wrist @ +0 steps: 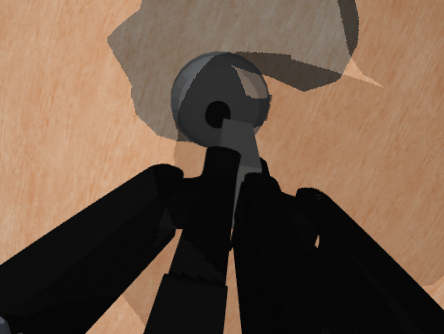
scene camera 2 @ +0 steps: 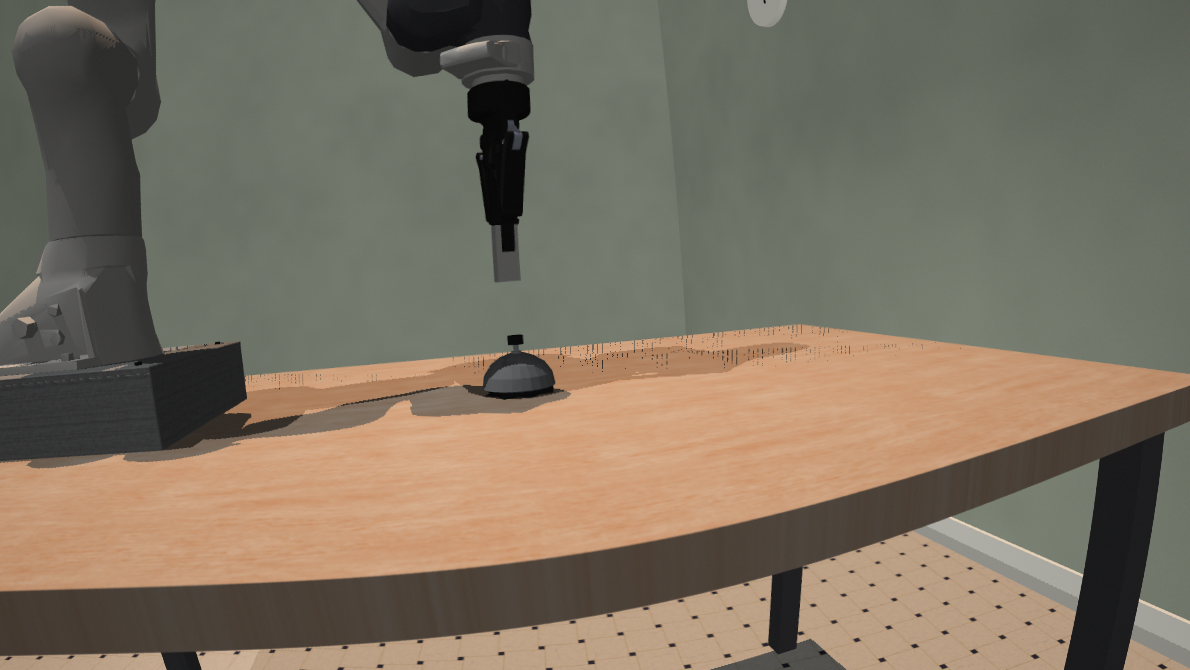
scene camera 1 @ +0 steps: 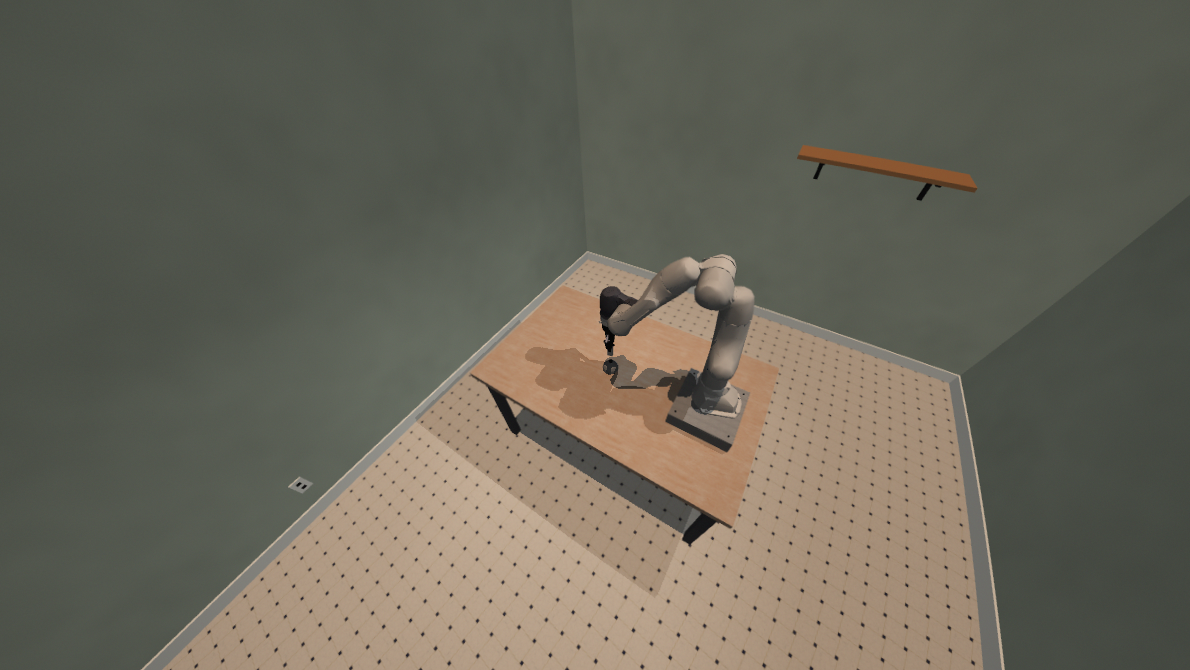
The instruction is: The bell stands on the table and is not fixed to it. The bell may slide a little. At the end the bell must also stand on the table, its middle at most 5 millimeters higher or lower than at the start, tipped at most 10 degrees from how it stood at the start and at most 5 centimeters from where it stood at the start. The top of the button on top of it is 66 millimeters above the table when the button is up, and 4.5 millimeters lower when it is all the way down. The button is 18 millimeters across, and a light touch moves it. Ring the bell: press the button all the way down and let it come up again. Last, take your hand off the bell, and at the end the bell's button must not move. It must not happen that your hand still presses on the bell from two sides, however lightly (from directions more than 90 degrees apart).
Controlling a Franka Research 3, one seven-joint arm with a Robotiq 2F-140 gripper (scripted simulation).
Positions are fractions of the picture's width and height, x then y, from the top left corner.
Observation:
I see my gripper (scene camera 2: 0.43, 0.42) and a bell (scene camera 2: 0.43, 0.56).
The bell shows as well in the wrist view (wrist: 0.49, 0.23). My gripper is seen too in the wrist view (wrist: 0.53, 0.43).

